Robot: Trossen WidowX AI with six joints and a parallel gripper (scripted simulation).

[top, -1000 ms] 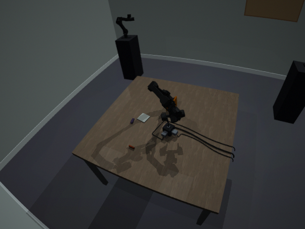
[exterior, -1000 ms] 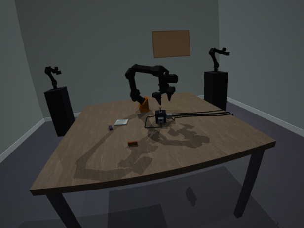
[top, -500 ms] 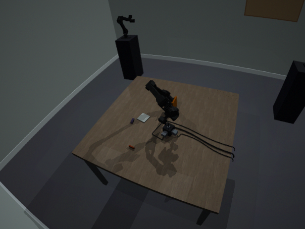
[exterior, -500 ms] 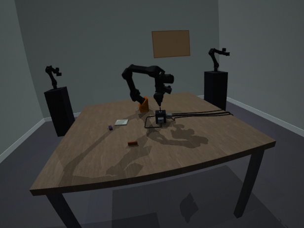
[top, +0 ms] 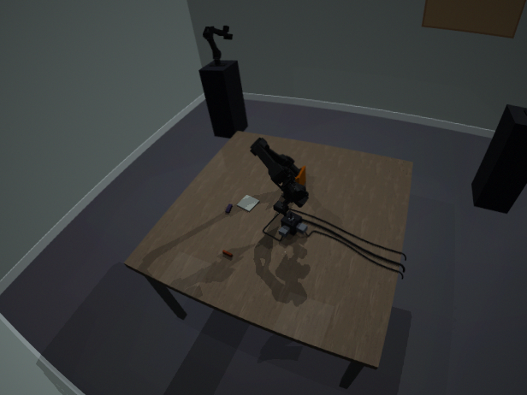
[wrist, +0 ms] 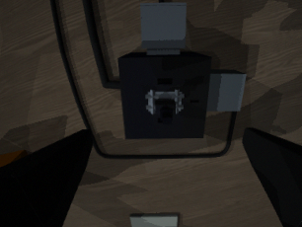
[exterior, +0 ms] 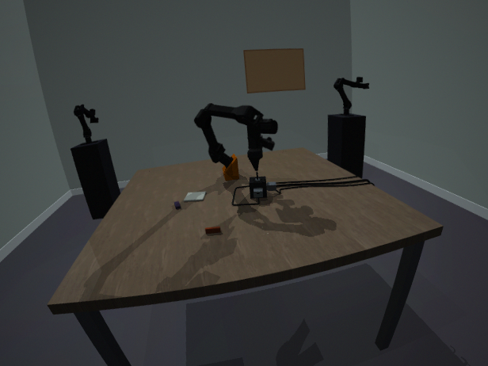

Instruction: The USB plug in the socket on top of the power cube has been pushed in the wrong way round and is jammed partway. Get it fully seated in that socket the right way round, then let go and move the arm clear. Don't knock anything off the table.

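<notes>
Right now the USB plug is 40 mm below my gripper tip. Also, from my gripper tip: USB socket 60 mm below; then red piece 270 mm ahead, 240 mm to the right, 120 mm below; then white pad 300 mm to the right, 130 mm below, 90 mm behind.
</notes>
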